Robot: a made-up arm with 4 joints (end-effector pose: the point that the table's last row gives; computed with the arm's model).
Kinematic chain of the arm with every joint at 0, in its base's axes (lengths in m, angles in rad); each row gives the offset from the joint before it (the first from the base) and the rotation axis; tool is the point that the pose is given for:
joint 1: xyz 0 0 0.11 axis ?
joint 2: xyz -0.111 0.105 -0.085 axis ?
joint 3: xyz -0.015 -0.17 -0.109 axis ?
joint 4: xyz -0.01 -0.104 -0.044 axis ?
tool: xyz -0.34 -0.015 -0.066
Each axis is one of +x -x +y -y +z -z.
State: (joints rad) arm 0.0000 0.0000 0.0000 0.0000
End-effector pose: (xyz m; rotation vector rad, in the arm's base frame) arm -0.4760 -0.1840 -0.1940 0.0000 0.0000 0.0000
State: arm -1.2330 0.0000 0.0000 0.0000
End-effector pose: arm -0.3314 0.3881 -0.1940 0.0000 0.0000 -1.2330
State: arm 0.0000 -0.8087 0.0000 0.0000
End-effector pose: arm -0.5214 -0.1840 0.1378 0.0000 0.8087 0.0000
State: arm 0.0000 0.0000 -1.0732 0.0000
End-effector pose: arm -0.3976 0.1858 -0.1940 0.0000 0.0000 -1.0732
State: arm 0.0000 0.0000 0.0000 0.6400
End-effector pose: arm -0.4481 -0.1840 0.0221 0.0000 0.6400 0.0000
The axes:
joint 1: +z
joint 2: -y
joint 3: +z
joint 4: +y

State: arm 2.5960 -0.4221 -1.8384 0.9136
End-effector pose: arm -0.0039 -0.2630 0.1181 -0.6472 0.6010 0.5243
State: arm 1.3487 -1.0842 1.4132 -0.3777
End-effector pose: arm 0.2873 -0.4601 -0.1826 0.4731 1.2927 2.2348
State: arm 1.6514 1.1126 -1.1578 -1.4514
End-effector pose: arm 0.1033 0.2931 -0.3013 1.2438 -1.4434 -0.4492
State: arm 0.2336 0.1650 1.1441 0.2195
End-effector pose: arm -0.0355 -0.4592 -0.1253 -0.2284 0.0232 1.3557
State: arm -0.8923 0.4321 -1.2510 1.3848
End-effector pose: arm -0.1896 0.2804 0.1067 1.3985 0.3300 -1.5410
